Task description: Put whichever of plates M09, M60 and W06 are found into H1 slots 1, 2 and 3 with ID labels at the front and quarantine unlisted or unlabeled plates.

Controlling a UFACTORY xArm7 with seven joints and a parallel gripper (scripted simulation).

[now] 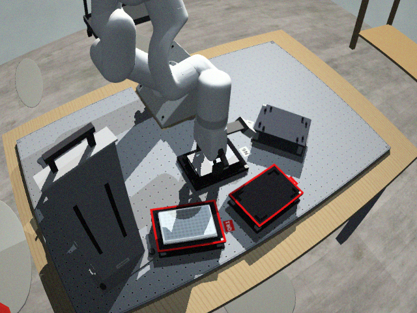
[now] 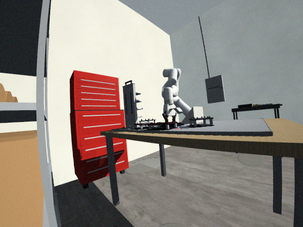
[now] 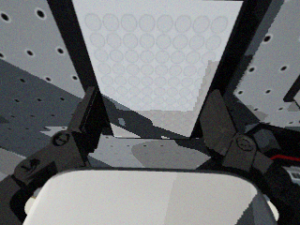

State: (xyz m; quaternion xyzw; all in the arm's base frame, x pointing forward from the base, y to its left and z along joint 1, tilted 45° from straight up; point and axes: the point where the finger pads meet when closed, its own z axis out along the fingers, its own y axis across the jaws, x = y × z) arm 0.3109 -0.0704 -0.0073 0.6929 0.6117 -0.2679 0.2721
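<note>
The dark-framed plate lies 1 cm to the left of my hand and 1 cm below it. Also, from my hand: deck label (19 cm to the left, 7 cm behind, 3 cm below); then white well plate (16 cm to the right, 15 cm ahead, 2 cm above); then black nest N6 (2 cm below, 1 cm to the left).
</note>
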